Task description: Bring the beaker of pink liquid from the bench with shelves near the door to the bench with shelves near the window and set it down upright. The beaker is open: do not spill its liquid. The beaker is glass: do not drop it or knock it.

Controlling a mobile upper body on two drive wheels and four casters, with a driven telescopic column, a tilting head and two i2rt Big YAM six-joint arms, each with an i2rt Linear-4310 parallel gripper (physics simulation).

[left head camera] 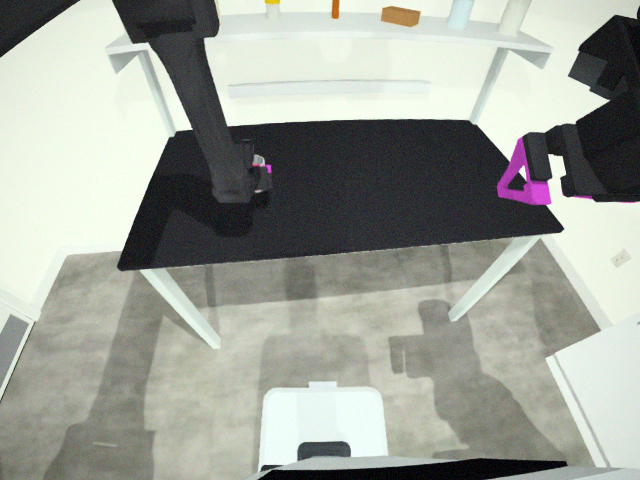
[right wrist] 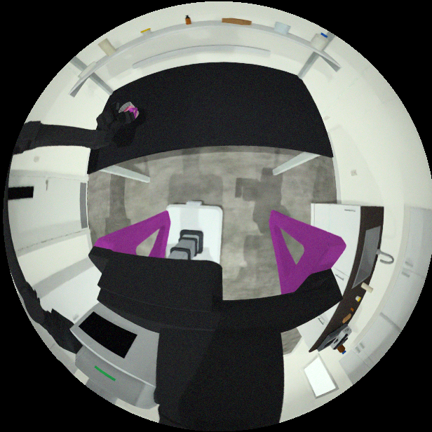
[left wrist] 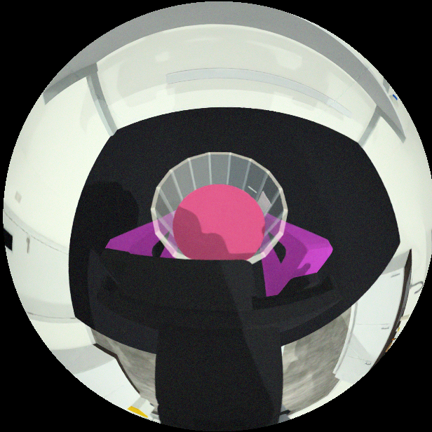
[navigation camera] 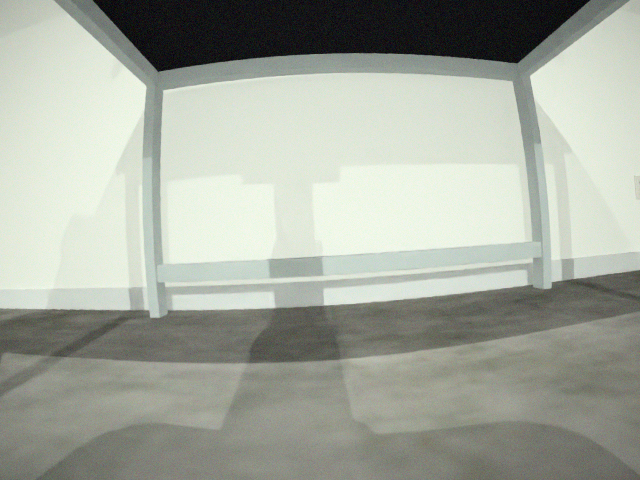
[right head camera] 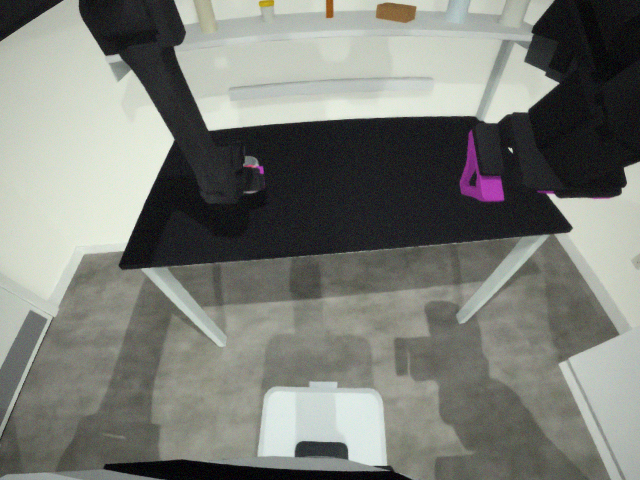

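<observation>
The glass beaker point(left head camera: 258, 160) point(right head camera: 251, 160) point(left wrist: 219, 215) point(right wrist: 128, 106) holds pink liquid and looks upright. My left gripper point(left head camera: 262, 178) point(right head camera: 253, 179) point(left wrist: 218, 215) point(right wrist: 130, 110) is shut on it, with a magenta finger on each side, and holds it above the left part of the black-topped bench point(left head camera: 361, 180) point(right head camera: 361, 180) point(left wrist: 225, 127) point(right wrist: 215, 110). The gap beneath the beaker is hard to judge. My right gripper point(left head camera: 560, 193) point(right head camera: 519, 193) point(right wrist: 219, 215) is open and empty, high up near the bench's right end.
A shelf point(left head camera: 320, 32) point(right head camera: 320, 32) above the bench's back carries a brown box point(left head camera: 400, 16) point(right head camera: 395, 12), a yellow-capped jar point(left head camera: 272, 10) point(right head camera: 266, 10) and other containers. Bench legs point(navigation camera: 153, 206) point(navigation camera: 532, 206) and a low crossbar point(navigation camera: 387, 260) stand ahead. A white cabinet point(left head camera: 604, 382) stands at the right.
</observation>
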